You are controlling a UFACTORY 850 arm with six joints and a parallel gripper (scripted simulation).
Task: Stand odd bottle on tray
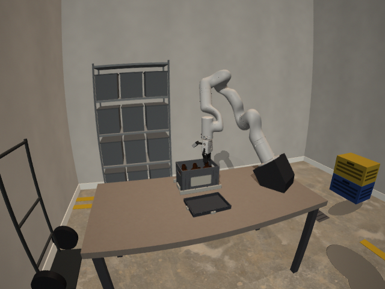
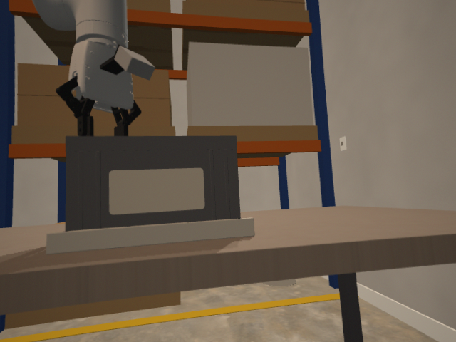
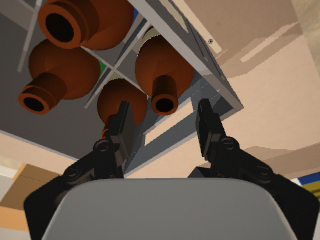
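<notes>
My gripper is now 100 mm above the bottle. Also, from my hand: black tray: 290 mm to the left, 190 mm ahead, 180 mm below; then dark grey crate: 110 mm below, 100 mm ahead, 20 mm to the left.
</notes>
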